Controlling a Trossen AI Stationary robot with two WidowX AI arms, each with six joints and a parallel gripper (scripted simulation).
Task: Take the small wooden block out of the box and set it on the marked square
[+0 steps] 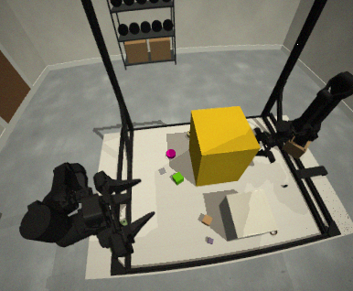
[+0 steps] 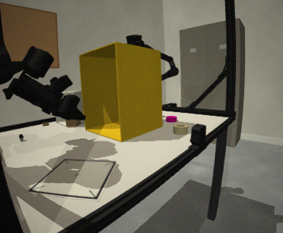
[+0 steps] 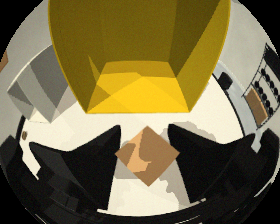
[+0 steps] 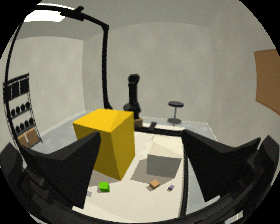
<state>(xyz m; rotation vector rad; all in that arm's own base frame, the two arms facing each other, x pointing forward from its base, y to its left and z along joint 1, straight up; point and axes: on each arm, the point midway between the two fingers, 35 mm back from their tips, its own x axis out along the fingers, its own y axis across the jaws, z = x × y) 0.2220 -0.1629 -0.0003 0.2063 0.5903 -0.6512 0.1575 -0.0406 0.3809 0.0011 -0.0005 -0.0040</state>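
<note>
Now: left hand 14 cm to the right of the marked square, 14 cm past it and 10 cm above it. From my left hand the other things lie so: purple cube 40 cm to the right, 25 cm ahead, 9 cm below; green cube 40 cm to the right, 8 cm below, 6 cm behind; magenta disc 37 cm to the right, 21 cm behind, 9 cm below.
</note>
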